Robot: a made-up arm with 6 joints. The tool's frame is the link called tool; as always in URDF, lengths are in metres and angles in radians. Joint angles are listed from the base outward.
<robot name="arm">
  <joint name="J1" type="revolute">
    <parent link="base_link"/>
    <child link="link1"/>
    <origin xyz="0 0 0.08"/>
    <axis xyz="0 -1 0"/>
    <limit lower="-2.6" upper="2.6"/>
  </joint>
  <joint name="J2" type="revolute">
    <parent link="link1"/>
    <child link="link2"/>
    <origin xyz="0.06 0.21 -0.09"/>
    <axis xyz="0 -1 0"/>
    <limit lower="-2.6" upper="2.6"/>
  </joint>
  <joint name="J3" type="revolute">
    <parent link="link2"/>
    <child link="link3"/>
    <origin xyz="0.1 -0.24 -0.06"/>
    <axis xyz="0 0 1"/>
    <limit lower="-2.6" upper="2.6"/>
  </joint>
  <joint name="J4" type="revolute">
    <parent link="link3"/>
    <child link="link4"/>
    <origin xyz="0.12 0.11 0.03"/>
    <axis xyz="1 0 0"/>
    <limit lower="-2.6" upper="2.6"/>
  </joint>
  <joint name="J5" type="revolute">
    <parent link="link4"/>
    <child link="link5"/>
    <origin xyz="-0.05 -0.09 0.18"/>
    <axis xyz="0 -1 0"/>
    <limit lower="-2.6" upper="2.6"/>
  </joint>
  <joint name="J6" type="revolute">
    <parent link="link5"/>
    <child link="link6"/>
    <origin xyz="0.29 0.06 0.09"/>
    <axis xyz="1 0 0"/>
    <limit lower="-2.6" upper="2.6"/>
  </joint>
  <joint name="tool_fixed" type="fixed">
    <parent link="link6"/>
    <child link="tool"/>
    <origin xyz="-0.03 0.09 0"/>
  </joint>
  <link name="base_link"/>
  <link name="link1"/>
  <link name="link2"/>
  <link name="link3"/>
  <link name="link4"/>
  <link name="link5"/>
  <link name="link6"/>
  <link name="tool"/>
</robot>
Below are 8 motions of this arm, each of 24 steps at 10 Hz.
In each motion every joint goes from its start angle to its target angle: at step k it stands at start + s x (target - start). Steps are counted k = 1, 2, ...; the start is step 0. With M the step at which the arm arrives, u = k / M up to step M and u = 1 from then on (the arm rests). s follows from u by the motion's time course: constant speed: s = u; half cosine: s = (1 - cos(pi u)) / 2; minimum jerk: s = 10 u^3 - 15 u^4 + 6 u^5.
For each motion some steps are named. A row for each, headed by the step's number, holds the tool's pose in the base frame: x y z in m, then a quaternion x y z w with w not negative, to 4 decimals.
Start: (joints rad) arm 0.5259 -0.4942 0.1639 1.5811 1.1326 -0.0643
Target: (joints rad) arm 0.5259 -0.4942 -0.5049 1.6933 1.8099 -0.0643
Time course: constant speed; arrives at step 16
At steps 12, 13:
12: 0.0587 -0.3281 0.0197 0.4127 -0.5559 -0.6219 0.3659
13: 0.0382 -0.3140 0.0165 0.3906 -0.5691 -0.6399 0.3378

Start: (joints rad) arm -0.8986 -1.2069 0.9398 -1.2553 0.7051 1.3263
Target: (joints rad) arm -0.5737 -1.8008 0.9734 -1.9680 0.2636 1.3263
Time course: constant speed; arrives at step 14
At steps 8, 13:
8: 0.0838 0.4780 0.1907 0.5219 0.6388 0.3977 0.4017
13: 0.0030 0.4800 0.2116 0.4290 0.6608 0.4574 0.4124

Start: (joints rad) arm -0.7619 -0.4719 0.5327 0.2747 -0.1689 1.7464
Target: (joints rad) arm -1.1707 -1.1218 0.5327 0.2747 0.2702 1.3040
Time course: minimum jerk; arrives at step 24
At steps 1, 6, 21, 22, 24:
1: 0.3625 0.1348 -0.3344 0.6998 0.5346 -0.3926 0.2654
6: 0.3348 0.1319 -0.3646 0.6854 0.5435 -0.4098 0.2589
21: 0.0021 0.1009 -0.5116 0.5216 0.6256 -0.5425 0.2055
22: -0.0027 0.1005 -0.5118 0.5191 0.6267 -0.5439 0.2048
24: -0.0050 0.1003 -0.5119 0.5179 0.6273 -0.5445 0.2045

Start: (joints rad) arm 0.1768 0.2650 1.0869 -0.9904 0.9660 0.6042
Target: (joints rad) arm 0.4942 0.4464 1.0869 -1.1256 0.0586 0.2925
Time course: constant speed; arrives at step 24
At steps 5, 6, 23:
5: -0.2576 0.3562 0.0020 -0.2335 -0.5019 0.6539 0.5157
6: -0.2476 0.3650 -0.0044 -0.2518 -0.5058 0.6388 0.5223
23: -0.0300 0.4482 -0.0371 -0.5090 -0.5525 0.3072 0.5842

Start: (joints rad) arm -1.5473 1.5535 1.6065 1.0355 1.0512 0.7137
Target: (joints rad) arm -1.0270 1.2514 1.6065 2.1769 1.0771 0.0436
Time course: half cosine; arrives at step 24
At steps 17, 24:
17: 0.3974 0.0836 -0.0790 0.7481 0.2641 0.0930 0.6016
24: 0.3901 0.0910 -0.1636 0.7120 0.3131 0.0427 0.6271

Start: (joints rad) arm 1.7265 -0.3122 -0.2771 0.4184 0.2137 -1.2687
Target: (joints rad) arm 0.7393 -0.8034 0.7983 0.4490 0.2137 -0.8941
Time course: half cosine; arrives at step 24
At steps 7, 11, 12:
7: 0.1021 -0.0382 0.6006 -0.2606 -0.5414 -0.2919 0.7442
11: 0.2620 0.0478 0.5422 -0.3023 -0.4538 -0.1062 0.8315
12: 0.2983 0.0703 0.5152 -0.3030 -0.4240 -0.0536 0.8518

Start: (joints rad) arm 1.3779 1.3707 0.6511 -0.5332 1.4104 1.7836
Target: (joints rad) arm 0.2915 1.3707 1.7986 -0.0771 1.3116 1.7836
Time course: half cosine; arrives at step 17
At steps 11, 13, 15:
11: -0.2869 -0.0591 -0.1874 -0.2732 0.0227 0.9520 0.1360
13: -0.3382 -0.0789 -0.1021 -0.1730 0.1195 0.9673 0.1417
15: -0.3600 -0.0855 -0.0398 -0.1065 0.1834 0.9672 0.1400

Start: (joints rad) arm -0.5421 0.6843 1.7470 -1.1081 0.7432 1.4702
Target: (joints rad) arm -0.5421 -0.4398 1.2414 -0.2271 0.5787 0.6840
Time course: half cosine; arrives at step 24
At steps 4, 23, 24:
4: -0.4483 0.0380 0.1688 0.1709 0.0400 0.9211 0.3476
23: 0.2925 0.2465 0.2512 0.5908 0.2492 0.4183 0.6433
24: 0.2952 0.2467 0.2482 0.5913 0.2511 0.4154 0.6441

